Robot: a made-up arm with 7 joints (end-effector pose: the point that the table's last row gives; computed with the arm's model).
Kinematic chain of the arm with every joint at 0, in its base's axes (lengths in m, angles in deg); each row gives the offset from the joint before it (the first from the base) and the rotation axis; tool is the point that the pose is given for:
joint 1: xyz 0 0 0.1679 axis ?
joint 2: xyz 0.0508 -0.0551 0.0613 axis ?
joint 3: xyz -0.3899 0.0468 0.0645 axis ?
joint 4: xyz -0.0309 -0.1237 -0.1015 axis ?
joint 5: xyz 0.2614 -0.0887 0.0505 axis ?
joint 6: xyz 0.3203 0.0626 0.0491 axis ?
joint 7: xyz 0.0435 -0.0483 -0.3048 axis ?
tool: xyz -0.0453 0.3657 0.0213
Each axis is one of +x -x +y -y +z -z.
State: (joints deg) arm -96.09 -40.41 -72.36 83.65 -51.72 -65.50 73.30
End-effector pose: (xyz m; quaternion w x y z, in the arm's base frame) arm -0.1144 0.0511 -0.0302 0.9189 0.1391 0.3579 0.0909
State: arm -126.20 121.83 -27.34 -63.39 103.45 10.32 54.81
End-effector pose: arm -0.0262 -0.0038 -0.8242 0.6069 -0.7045 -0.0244 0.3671
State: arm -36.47 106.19 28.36 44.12 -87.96 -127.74 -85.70
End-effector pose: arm -0.3483 0.3928 -0.0017 0.1470 0.8382 -0.5194 -0.0780
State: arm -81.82 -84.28 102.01 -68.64 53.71 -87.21 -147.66
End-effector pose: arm -0.3152 0.0034 0.6623 0.9566 -0.0076 -0.2566 0.1378
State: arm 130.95 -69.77 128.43 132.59 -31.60 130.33 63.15
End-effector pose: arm -0.6528 -0.8690 -0.3914 0.4553 -0.7461 -0.1784 0.4519
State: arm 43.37 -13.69 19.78 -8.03 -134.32 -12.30 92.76
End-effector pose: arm -0.7360 -0.4294 0.0385 0.3109 -0.4682 0.5296 0.6353
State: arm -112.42 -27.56 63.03 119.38 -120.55 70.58 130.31
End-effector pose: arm 0.2925 0.0029 0.3208 0.8749 -0.3640 -0.3188 0.0203
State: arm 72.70 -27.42 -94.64 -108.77 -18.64 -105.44 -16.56
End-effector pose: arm -0.1893 0.0262 -0.0038 0.0455 -0.9655 0.2565 -0.0007
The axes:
joint 1: -y
joint 2: -z
joint 3: +y
joint 4: -z
joint 5: -y
joint 6: -z
joint 7: -x

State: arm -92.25 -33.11 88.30 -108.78 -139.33 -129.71 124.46
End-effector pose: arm 0.1141 -0.7276 0.0769 0.4298 -0.8712 -0.1239 0.2025
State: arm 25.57 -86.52 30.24 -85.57 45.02 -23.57 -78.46
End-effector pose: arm -0.4066 -0.2786 0.3378 0.1167 -0.1536 -0.7212 -0.6653
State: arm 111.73 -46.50 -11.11 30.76 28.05 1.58 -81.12
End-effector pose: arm -0.4605 -0.3498 0.2744 0.2264 0.1506 -0.6337 0.7242
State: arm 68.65 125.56 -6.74 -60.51 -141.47 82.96 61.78
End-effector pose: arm -0.1722 0.7494 0.2798 0.5158 -0.2303 0.8240 0.0438
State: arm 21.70 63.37 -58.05 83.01 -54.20 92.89 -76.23
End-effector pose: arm -0.5326 -0.1899 -0.0498 0.5635 -0.4235 0.3073 0.6393
